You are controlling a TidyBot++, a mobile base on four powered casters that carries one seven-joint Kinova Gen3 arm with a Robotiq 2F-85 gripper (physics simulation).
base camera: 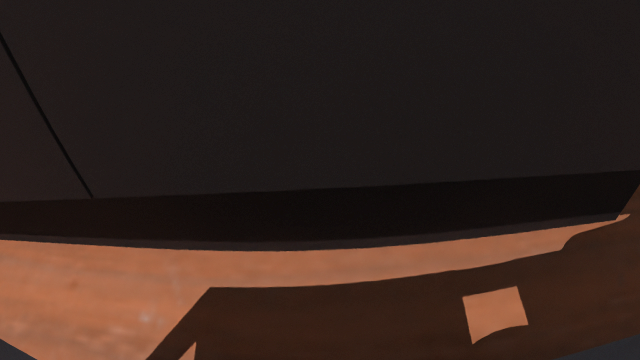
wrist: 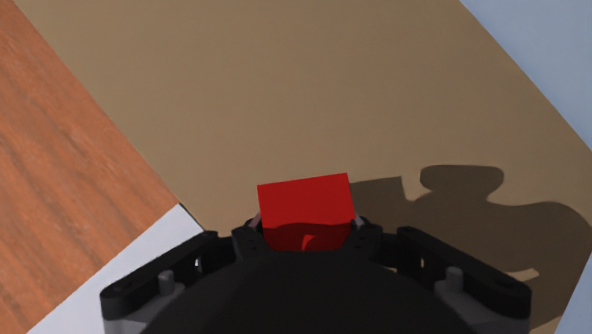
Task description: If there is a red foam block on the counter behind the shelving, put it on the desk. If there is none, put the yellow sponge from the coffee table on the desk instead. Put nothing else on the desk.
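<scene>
A red foam block is at the lower middle of the wrist view, between the two fingertips. My gripper is shut on it, with a fingertip against each side. The block is held above the tan counter top, and its shadow falls on the counter to the right, apart from it. The lower part of the block is hidden by the gripper's body. The desk, the coffee table and the yellow sponge do not show in either view.
In the base view a dark cabinet front stands close ahead, with a recessed base above the wood floor. In the wrist view, wood floor shows beyond the counter's left edge, and a white surface lies at the lower left.
</scene>
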